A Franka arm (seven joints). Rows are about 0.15 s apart.
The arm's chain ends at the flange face. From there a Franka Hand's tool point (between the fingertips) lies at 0.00 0.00 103.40 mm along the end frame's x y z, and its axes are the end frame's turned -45 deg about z.
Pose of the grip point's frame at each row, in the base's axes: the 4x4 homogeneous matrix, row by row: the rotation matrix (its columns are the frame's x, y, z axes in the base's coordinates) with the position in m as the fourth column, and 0 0 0 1 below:
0.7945 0.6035 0.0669 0.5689; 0.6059 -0.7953 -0.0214 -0.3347; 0.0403 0.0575 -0.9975 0.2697; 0 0 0 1
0.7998 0.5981 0.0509 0.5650; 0.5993 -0.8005 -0.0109 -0.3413; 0.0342 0.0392 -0.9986 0.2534; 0 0 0 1
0.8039 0.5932 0.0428 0.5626; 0.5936 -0.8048 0.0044 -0.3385; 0.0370 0.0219 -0.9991 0.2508; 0 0 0 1
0.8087 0.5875 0.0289 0.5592; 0.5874 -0.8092 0.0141 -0.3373; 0.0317 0.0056 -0.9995 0.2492; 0 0 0 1
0.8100 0.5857 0.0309 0.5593; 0.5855 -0.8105 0.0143 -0.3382; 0.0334 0.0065 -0.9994 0.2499; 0 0 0 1
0.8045 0.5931 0.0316 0.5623; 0.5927 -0.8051 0.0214 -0.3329; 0.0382 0.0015 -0.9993 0.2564; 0 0 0 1
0.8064 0.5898 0.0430 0.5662; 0.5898 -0.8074 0.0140 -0.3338; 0.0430 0.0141 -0.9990 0.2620; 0 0 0 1
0.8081 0.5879 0.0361 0.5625; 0.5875 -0.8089 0.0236 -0.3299; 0.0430 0.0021 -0.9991 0.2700; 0 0 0 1
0.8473 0.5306 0.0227 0.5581; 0.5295 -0.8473 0.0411 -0.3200; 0.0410 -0.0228 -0.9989 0.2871; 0 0 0 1
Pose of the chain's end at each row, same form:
0.9885 -0.1351 0.0669 0.5620; -0.1339 -0.9908 -0.0214 -0.3325; 0.0692 0.0122 -0.9975 0.3728; 0 0 0 1
0.9885 -0.1426 0.0509 0.5597; -0.1423 -0.9898 -0.0109 -0.3402; 0.0519 0.0035 -0.9986 0.3567; 0 0 0 1
0.9879 -0.1490 0.0428 0.5582; -0.1493 -0.9888 0.0044 -0.3390; 0.0416 -0.0107 -0.9991 0.3541; 0 0 0 1
0.9873 -0.1564 0.0289 0.5562; -0.1568 -0.9875 0.0141 -0.3388; 0.0264 -0.0185 -0.9995 0.3525; 0 0 0 1
0.9869 -0.1586 0.0309 0.5561; -0.1591 -0.9871 0.0143 -0.3397; 0.0282 -0.0190 -0.9994 0.3532; 0 0 0 1
0.9883 -0.1495 0.0316 0.5590; -0.1502 -0.9884 0.0214 -0.3351; 0.0281 -0.0260 -0.9993 0.3597; 0 0 0 1
0.9873 -0.1532 0.0430 0.5618; -0.1539 -0.9880 0.0140 -0.3352; 0.0404 -0.0204 -0.9990 0.3653; 0 0 0 1
0.9871 -0.1557 0.0361 0.5588; -0.1566 -0.9874 0.0236 -0.3323; 0.0319 -0.0289 -0.9991 0.3733; 0 0 0 1
0.9743 -0.2239 0.0227 0.5558; -0.2247 -0.9735 0.0411 -0.3242; 0.0129 -0.0451 -0.9989 0.3904; 0 0 0 1

